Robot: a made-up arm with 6 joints.
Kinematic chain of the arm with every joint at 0, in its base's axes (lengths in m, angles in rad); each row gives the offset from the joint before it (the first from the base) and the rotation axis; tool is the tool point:
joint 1: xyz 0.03 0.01 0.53 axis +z
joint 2: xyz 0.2 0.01 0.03 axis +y
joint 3: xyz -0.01 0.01 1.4 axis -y
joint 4: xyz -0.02 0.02 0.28 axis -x
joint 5: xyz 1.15 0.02 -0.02 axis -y
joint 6: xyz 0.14 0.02 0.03 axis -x
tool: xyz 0 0.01 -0.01
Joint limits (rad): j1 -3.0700..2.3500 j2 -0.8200..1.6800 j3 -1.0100..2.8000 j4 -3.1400..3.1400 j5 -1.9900..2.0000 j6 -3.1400..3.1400
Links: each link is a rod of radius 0.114 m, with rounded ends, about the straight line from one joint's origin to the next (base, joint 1, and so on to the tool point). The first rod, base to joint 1, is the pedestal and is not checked.
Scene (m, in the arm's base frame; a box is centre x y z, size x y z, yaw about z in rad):
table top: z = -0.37
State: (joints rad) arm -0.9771 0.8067 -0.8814 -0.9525 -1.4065 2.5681
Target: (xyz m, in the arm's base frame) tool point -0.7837 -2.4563 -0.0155
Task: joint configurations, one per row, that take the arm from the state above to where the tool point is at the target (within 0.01 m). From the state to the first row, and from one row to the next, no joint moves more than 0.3 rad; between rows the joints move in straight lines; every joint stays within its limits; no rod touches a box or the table.
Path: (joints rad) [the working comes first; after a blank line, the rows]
Joints at the target: -1.9518 1.4460 0.5926 -1.1709 -1.0127 2.6153
Straight joint move there: clear.

1: -1.1720 0.9346 -0.5866 -0.9962 -1.3277 2.5775
2: -1.3670 1.0624 -0.2918 -1.0398 -1.2490 2.5870
3: -1.5619 1.1903 0.0030 -1.0835 -1.1702 2.5964
4: -1.7568 1.3181 0.2978 -1.1272 -1.0915 2.6058
5: -1.9518 1.4460 0.5926 -1.1709 -1.0127 2.6153

